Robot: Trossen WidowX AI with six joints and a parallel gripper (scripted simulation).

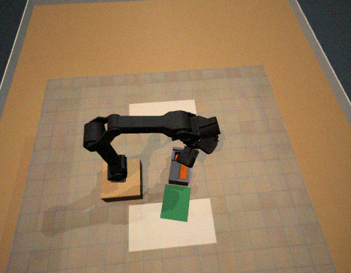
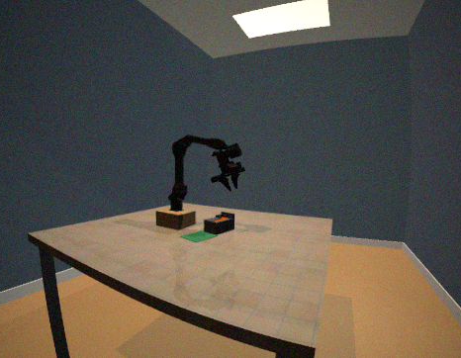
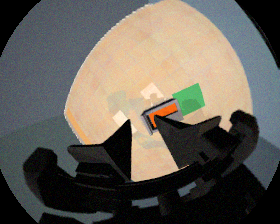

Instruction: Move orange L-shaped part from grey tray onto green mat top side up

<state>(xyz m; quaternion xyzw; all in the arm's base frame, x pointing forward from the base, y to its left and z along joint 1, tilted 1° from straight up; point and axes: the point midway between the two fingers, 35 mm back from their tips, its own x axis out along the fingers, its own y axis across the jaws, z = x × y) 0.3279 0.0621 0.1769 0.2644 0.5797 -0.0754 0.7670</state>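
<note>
The orange L-shaped part is 18 cm below my gripper tip, 7 cm behind it and 1 cm to the right of it. The rest, counted from my gripper tip: green mat (24 cm below, 18 cm to the right, 9 cm behind).
</note>
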